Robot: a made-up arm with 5 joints. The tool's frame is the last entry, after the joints. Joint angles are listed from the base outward.
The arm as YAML. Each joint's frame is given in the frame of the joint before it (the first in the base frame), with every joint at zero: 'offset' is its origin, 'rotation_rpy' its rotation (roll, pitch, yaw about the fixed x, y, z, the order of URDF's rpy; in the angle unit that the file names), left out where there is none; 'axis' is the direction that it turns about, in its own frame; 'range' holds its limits. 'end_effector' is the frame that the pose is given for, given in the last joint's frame.
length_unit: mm
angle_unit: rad
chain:
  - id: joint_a
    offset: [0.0, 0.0, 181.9]
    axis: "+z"
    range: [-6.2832, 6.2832]
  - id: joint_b
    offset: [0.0, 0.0, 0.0]
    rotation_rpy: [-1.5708, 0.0, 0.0]
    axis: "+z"
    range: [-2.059, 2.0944]
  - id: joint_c
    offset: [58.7, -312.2, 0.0]
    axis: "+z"
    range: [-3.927, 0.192]
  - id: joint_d
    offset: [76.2, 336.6, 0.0]
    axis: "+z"
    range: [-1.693, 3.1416]
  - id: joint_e
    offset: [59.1, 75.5, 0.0]
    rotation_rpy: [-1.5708, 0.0, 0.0]
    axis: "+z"
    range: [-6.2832, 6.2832]
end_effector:
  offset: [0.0, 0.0, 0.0]
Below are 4 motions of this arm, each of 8 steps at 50 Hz.
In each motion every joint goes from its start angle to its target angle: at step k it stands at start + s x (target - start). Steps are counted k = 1, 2, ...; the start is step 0. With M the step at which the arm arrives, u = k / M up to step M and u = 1 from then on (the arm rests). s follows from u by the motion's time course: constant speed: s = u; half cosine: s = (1 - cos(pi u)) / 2; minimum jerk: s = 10 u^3 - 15 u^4 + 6 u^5.
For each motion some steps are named. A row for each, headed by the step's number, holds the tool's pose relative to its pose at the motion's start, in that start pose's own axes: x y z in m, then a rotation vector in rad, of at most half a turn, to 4 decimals.
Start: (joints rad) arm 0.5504 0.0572 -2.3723 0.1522 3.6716
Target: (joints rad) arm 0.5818 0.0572 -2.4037 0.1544 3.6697
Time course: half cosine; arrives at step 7
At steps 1, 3, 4, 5, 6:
1: -0.0003 0.0007 -0.0003 -0.0018 -0.0006 0.0008
3: -0.0023 0.0055 -0.0023 -0.0144 -0.0047 0.0061
4: -0.0036 0.0087 -0.0036 -0.0227 -0.0074 0.0097
5: -0.0048 0.0115 -0.0048 -0.0301 -0.0099 0.0129
6: -0.0057 0.0134 -0.0057 -0.0352 -0.0116 0.0152

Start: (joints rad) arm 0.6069 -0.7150 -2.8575 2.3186 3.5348
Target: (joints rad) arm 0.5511 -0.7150 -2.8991 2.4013 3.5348
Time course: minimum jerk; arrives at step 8
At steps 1, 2, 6, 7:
1: 0.0003 0.0001 -0.0001 0.0010 0.0003 0.0003
2: 0.0021 0.0009 -0.0006 0.0067 0.0018 0.0018
6: 0.0180 0.0082 -0.0046 0.0577 0.0159 0.0165
7: 0.0197 0.0090 -0.0050 0.0634 0.0175 0.0182

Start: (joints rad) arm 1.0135 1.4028 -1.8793 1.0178 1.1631
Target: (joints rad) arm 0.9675 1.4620 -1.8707 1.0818 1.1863
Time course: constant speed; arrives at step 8
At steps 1, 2, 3, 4, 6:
1: 0.0025 0.0022 0.0058 -0.0139 -0.0093 0.0078
2: 0.0049 0.0045 0.0115 -0.0279 -0.0186 0.0156
3: 0.0072 0.0068 0.0173 -0.0418 -0.0279 0.0233
4: 0.0095 0.0091 0.0230 -0.0558 -0.0373 0.0309
6: 0.0138 0.0140 0.0344 -0.0836 -0.0561 0.0461

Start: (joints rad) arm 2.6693 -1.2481 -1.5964 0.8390 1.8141
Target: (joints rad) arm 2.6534 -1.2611 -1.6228 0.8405 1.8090
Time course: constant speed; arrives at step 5
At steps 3, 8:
3: -0.0030 -0.0035 -0.0105 0.0241 0.0029 -0.0072
8: -0.0051 -0.0057 -0.0176 0.0402 0.0048 -0.0121

